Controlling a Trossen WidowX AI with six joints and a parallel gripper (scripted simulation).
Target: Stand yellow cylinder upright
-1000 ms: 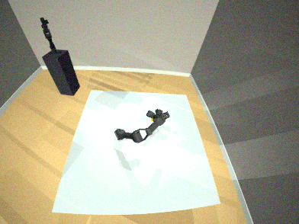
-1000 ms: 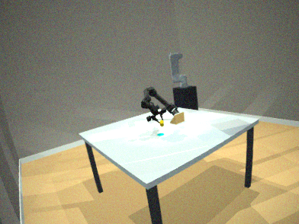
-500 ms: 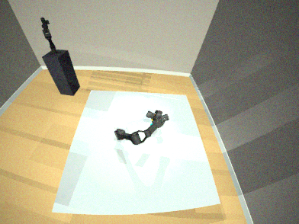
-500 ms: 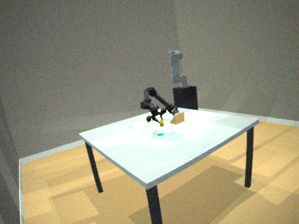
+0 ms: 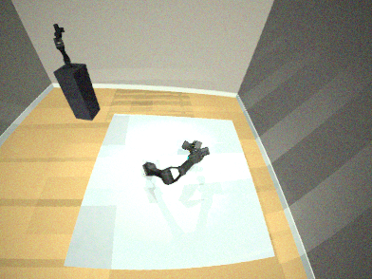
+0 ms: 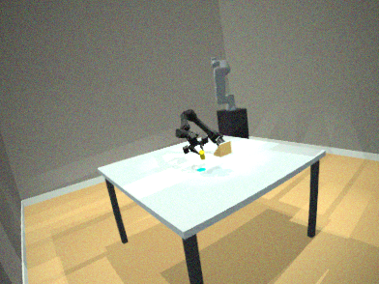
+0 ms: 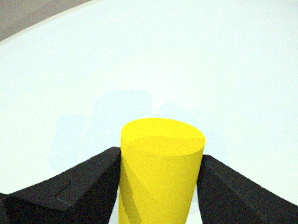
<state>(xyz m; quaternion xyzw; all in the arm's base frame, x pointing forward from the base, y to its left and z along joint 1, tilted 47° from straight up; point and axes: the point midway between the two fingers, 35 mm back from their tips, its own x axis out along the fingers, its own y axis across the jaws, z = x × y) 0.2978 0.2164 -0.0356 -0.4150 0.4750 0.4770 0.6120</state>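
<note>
Right now my gripper tip is 40 mm to the left of the cyan circle and 130 mm above it. The rest, counted from my gripper tip: yellow tall cylinder: 10 mm behind, 10 mm to the right, 20 mm below.
</note>
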